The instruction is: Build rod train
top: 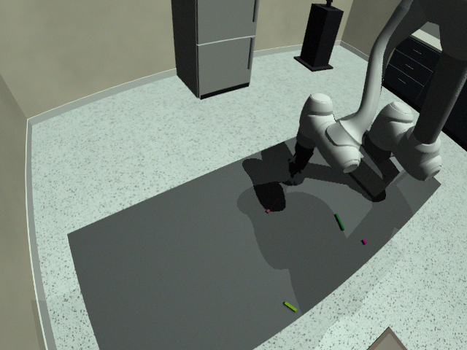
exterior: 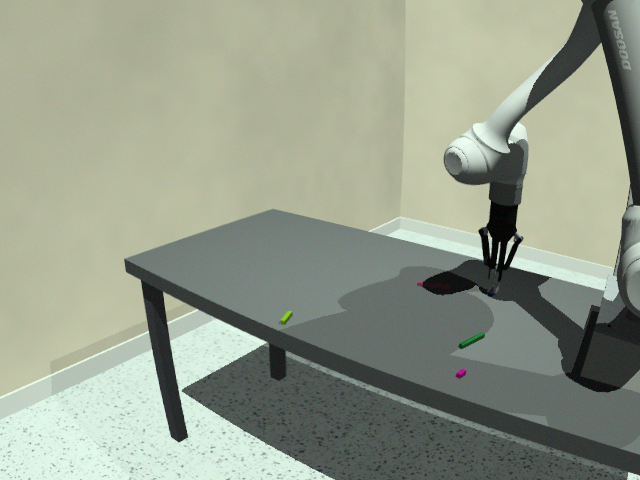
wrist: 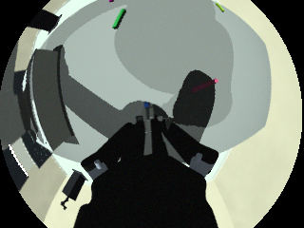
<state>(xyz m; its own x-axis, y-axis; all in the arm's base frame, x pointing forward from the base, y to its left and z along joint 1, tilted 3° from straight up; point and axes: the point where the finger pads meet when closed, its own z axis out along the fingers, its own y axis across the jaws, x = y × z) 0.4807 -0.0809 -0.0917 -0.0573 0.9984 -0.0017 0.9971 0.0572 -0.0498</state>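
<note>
Now: hand 30 mm above the grey rod. Also, from my hand: blue rod 20 mm to the left, 30 mm below; then pink rod 150 mm ahead, 70 mm to the left, 30 mm below; then green rod 70 mm behind, 280 mm to the left, 30 mm below.
</note>
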